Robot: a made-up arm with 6 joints. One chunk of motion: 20 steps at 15 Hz.
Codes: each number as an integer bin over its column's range. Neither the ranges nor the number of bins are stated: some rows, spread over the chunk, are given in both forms.
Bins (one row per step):
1: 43 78 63 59 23 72
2: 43 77 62 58 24 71
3: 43 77 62 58 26 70
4: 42 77 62 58 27 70
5: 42 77 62 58 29 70
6: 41 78 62 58 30 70
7: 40 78 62 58 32 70
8: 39 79 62 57 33 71
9: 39 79 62 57 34 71
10: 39 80 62 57 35 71
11: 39 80 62 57 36 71
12: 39 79 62 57 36 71
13: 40 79 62 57 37 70
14: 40 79 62 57 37 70
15: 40 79 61 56 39 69
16: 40 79 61 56 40 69
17: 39 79 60 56 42 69
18: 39 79 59 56 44 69
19: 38 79 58 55 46 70
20: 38 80 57 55 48 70
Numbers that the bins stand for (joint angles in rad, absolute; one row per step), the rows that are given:
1: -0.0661 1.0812 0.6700 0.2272 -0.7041 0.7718
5: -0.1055 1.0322 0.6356 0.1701 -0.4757 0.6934
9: -0.2236 1.1302 0.6356 0.1130 -0.2853 0.7326
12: -0.2236 1.1302 0.6356 0.1130 -0.2091 0.7326
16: -0.1842 1.1302 0.6011 0.0560 -0.0568 0.6542
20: -0.2630 1.1792 0.4633 -0.0011 0.2479 0.6934
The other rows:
2: -0.0661 1.0322 0.6356 0.1701 -0.6661 0.7326
3: -0.0661 1.0322 0.6356 0.1701 -0.5899 0.6934
4: -0.1055 1.0322 0.6356 0.1701 -0.5518 0.6934
6: -0.1448 1.0812 0.6356 0.1701 -0.4376 0.6934
7: -0.1842 1.0812 0.6356 0.1701 -0.3614 0.6934
8: -0.2236 1.1302 0.6356 0.1130 -0.3233 0.7326
10: -0.2236 1.1792 0.6356 0.1130 -0.2472 0.7326
11: -0.2236 1.1792 0.6356 0.1130 -0.2091 0.7326
13: -0.1842 1.1302 0.6356 0.1130 -0.1710 0.6934
14: -0.1842 1.1302 0.6356 0.1130 -0.1710 0.6934
15: -0.1842 1.1302 0.6011 0.0560 -0.0948 0.6542
17: -0.2236 1.1302 0.5667 0.0560 0.0194 0.6542
18: -0.2236 1.1302 0.5322 0.0560 0.0956 0.6542
19: -0.2630 1.1302 0.4978 -0.0011 0.1717 0.6934

